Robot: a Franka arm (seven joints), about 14 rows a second.
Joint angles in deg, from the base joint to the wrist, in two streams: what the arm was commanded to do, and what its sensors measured. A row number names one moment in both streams.
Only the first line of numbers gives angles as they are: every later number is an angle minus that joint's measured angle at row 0.
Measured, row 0: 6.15 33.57 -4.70 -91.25 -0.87 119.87 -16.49
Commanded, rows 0 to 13: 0.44 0.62 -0.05 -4.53 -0.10 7.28 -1.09; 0.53 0.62 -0.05 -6.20 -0.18 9.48 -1.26; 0.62 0.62 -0.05 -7.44 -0.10 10.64 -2.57; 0.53 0.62 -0.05 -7.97 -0.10 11.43 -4.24; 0.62 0.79 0.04 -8.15 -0.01 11.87 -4.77; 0.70 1.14 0.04 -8.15 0.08 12.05 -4.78; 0.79 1.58 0.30 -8.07 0.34 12.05 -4.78; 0.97 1.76 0.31 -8.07 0.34 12.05 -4.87; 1.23 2.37 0.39 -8.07 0.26 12.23 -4.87; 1.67 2.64 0.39 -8.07 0.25 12.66 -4.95; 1.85 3.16 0.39 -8.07 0.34 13.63 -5.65; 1.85 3.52 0.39 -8.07 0.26 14.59 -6.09; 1.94 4.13 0.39 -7.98 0.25 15.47 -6.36; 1.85 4.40 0.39 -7.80 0.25 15.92 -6.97
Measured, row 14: 1.97 3.92 0.25 -7.61 -0.04 14.25 -5.08
